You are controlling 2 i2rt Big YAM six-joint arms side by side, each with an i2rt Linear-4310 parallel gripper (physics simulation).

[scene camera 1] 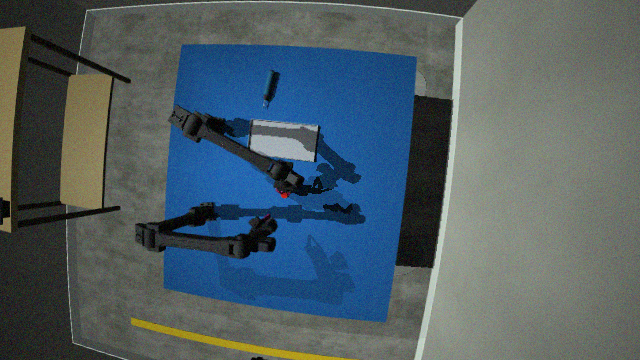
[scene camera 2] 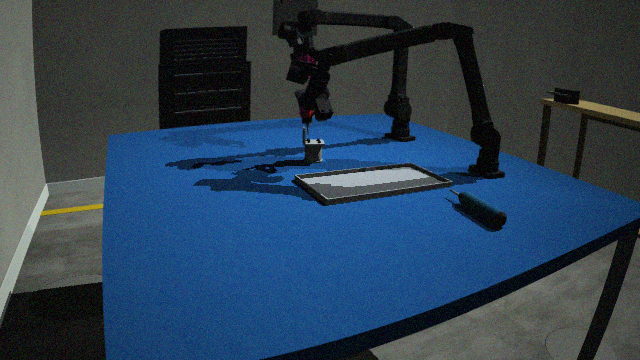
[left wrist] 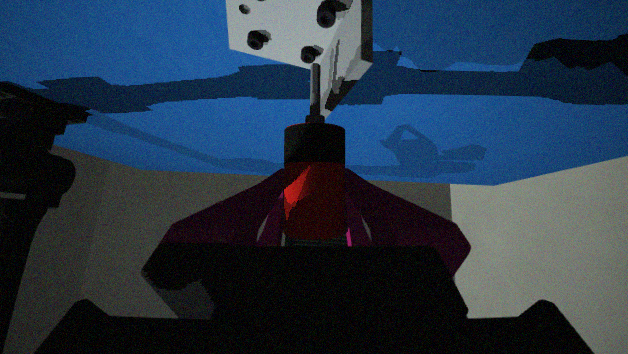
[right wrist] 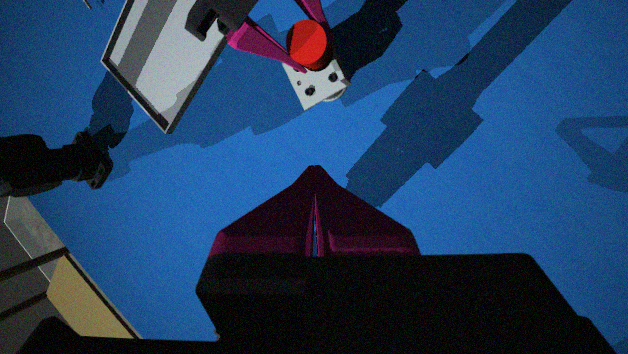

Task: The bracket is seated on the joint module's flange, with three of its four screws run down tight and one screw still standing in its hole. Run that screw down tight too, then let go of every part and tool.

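Frame: origin at the left arm's base, x ahead, y left, z up, level; metres.
Seen in the pictures: left gripper, fingertip midpoint: [scene camera 1: 285,195] [scene camera 2: 306,115] [left wrist: 314,177] [right wrist: 317,55]; right gripper, fingertip midpoint: [scene camera 1: 269,214] [scene camera 2: 308,77] [right wrist: 314,175]; left arm's base, origin of the base link: [scene camera 1: 216,127] [scene camera 2: 486,173] [right wrist: 92,160]; right arm's base, origin of the base link: [scene camera 1: 207,211] [scene camera 2: 399,138] [left wrist: 37,102].
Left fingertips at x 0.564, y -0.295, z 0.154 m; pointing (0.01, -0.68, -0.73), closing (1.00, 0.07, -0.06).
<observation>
Offsets run from my left fingertips to a thing's middle. "*": to the spot under its first point. Level surfaces: height alone.
The pale bracket @[dx -0.022, dy +0.020, dz -0.072 m] [scene camera 2: 314,143] [left wrist: 285,25] [right wrist: 320,80] sits on the upright joint module @[dx -0.022, dy +0.020, dz -0.122 m] [scene camera 2: 314,154]. One screw @[dx -0.001, dy +0.034, dz -0.086 m] [left wrist: 326,15] appears to stand higher than the other visible screws, such as the near one @[dx -0.009, dy -0.001, dz -0.091 m] [left wrist: 308,54]. My left gripper [scene camera 1: 283,192] [scene camera 2: 307,112] [left wrist: 314,177] [right wrist: 317,55] is shut on the handle of a red screwdriver @[dx -0.001, dy +0.010, dz -0.016 m] [left wrist: 320,215] [right wrist: 307,42] above the bracket. Its bit @[* dx -0.003, dy +0.018, dz -0.045 m] [left wrist: 315,92] points at the plate, its tip overlapping the near screw's edge in the left wrist view; contact is unclear. My right gripper [scene camera 1: 268,216] [scene camera 2: 306,59] [right wrist: 314,175] is shut and empty, apart from the bracket.
A shallow tray @[dx -0.123, dy +0.300, dz -0.146 m] [scene camera 1: 317,143] [scene camera 2: 390,195] [right wrist: 195,89] lies beside the module. A teal screwdriver @[dx -0.279, dy +0.585, dz -0.134 m] [scene camera 1: 271,86] [scene camera 2: 482,210] lies beyond the tray on the blue table top @[dz -0.154 m] [scene camera 1: 225,280] [scene camera 2: 250,260]. Arm shadows cross the table around the module.
</observation>
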